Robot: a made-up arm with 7 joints.
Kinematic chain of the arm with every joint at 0, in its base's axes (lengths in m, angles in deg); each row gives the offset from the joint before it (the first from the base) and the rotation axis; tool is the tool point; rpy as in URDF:
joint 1: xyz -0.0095 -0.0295 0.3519 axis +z
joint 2: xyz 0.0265 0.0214 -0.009 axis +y
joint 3: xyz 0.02 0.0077 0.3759 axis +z
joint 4: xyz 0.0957 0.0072 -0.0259 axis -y
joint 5: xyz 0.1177 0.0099 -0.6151 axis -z
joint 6: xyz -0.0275 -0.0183 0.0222 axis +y
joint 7: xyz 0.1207 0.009 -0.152 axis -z
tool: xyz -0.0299 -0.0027 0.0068 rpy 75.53 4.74 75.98
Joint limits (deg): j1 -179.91..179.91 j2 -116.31..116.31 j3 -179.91..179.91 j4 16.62..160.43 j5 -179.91..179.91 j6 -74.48..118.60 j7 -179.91..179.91
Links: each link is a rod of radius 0.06 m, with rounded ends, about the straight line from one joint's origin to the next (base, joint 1, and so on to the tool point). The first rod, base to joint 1, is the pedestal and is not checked.
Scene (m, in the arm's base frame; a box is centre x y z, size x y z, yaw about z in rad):
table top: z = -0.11
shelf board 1: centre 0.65 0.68 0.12 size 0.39 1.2 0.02 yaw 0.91
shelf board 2: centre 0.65 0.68 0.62 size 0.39 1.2 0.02 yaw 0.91
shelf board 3: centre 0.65 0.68 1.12 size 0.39 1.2 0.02 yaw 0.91
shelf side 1: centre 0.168 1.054 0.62 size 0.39 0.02 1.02 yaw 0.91
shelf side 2: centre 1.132 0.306 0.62 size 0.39 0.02 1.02 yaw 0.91
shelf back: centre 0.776 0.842 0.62 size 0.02 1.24 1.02 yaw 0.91
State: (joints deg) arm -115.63 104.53 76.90 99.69 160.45 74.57 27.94
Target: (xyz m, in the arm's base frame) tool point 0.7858 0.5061 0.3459
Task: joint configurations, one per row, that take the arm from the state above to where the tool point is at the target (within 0.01 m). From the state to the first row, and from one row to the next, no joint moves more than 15 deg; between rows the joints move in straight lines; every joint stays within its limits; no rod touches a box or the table.
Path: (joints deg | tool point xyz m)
1: -110.67 107.48 82.50 87.65 152.38 70.18 28.17 | 0.6102 -0.8415 0.1251
2: -105.70 110.42 88.09 75.61 144.31 65.78 28.41 | 0.7462 -0.6508 0.2459
3: -100.74 113.36 93.69 63.57 136.24 61.39 28.64 | 0.7995 -0.4450 0.3805
4: -95.78 116.31 99.28 51.53 128.17 57.00 28.87 | 0.7718 -0.2467 0.5111
5: -83.73 112.24 97.38 55.17 134.12 58.41 28.84 | 0.8336 -0.1033 0.4731
6: -71.69 108.18 95.48 58.82 140.07 59.81 28.81 | 0.8656 0.0498 0.4363
7: -59.65 104.11 93.57 62.46 146.01 61.22 28.78 | 0.8673 0.2062 0.4020
8: -47.60 100.04 91.67 66.10 151.96 62.63 28.75 | 0.8400 0.3601 0.3715
9: -35.56 95.97 89.77 69.75 157.91 64.04 28.72 | 0.7859 0.5060 0.3460

